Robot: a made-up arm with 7 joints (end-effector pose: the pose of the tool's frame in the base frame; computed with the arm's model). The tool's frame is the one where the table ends. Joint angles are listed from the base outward.
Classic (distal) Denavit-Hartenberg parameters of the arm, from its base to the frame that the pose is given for. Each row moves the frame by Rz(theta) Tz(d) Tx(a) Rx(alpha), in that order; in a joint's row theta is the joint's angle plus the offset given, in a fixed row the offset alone. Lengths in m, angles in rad.
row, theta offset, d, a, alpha
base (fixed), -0.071, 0, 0, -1.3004
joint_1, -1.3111, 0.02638, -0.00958, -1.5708
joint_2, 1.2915, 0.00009, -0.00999, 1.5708
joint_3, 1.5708, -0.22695, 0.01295, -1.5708
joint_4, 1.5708, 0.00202, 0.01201, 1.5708
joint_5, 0, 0.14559, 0.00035, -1.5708
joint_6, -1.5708, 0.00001, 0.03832, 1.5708
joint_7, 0, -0.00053, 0, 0
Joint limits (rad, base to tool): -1.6..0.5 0..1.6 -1.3..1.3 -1.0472..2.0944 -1.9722..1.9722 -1.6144..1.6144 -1.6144..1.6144
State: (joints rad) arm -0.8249 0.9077 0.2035 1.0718 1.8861 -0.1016 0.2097
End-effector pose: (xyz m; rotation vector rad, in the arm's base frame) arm 0.2644 0.3101 -0.1342 2.4057 0.5487 0.0772
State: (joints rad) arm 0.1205 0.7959 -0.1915 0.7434 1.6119 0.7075 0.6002
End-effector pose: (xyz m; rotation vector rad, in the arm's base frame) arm 0.0325 0.2923 -0.2707 2.8731 0.4054 -0.1035
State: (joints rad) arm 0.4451 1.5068 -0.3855 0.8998 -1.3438 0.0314 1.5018
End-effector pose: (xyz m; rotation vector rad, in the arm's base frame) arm 0.0026 0.4121 -0.0930 1.4969 0.5541 2.0705
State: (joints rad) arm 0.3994 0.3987 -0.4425 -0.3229 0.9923 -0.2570 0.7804
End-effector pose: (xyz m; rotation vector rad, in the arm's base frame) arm 0.0176 0.0404 -0.2538 0.9073 -0.4507 -0.0665
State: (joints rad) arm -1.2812 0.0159 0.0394 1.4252 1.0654 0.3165 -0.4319
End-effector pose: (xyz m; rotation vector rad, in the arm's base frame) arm 0.3606 -0.0280 -0.2050 1.1426 0.8033 -0.6290
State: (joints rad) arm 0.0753 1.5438 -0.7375 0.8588 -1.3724 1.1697 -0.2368
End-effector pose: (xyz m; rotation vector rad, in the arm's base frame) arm 0.0134 0.3872 -0.1054 -0.1194 2.1113 0.9360
